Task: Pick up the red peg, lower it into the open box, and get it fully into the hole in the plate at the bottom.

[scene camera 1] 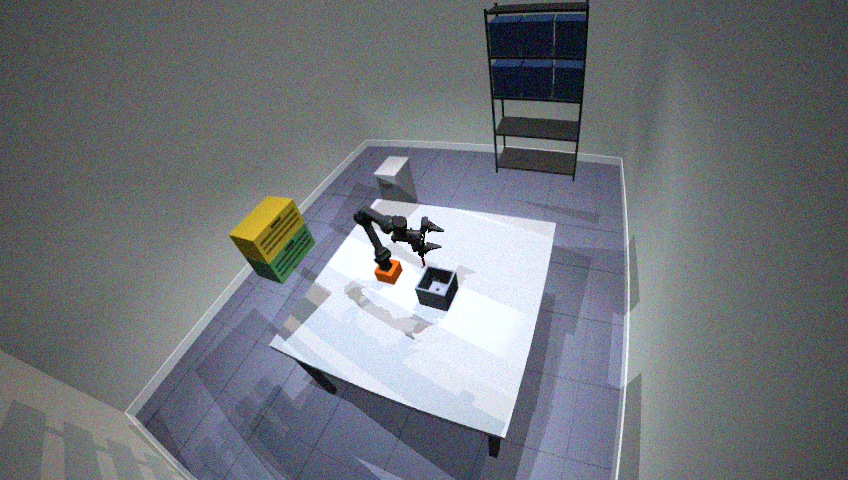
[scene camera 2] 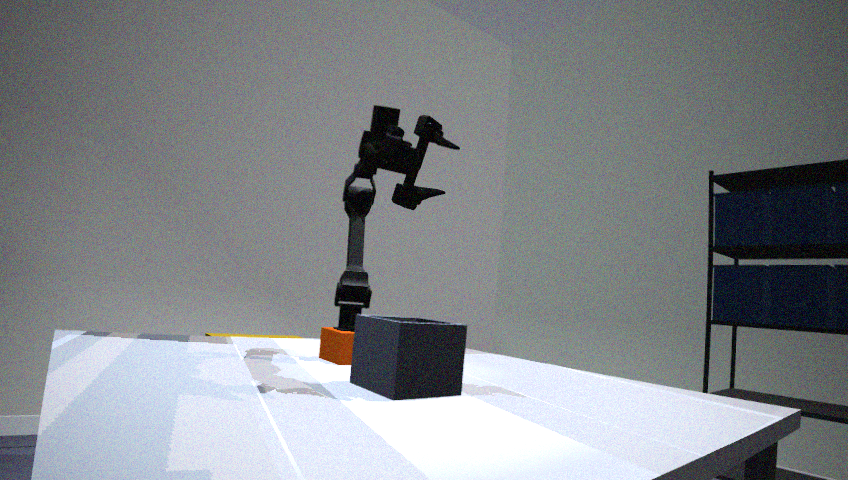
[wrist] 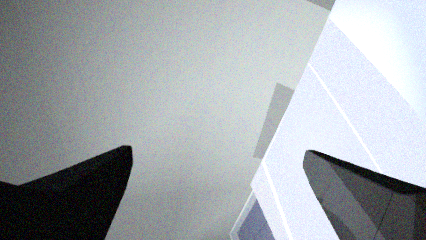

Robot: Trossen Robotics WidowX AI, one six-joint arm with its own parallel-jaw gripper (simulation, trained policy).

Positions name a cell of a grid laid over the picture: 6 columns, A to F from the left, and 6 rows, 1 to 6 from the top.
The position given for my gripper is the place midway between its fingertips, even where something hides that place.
Labels:
My gripper shows in scene camera 1 (D3), in scene camera 2 (D3) and in the wrist view (D4).

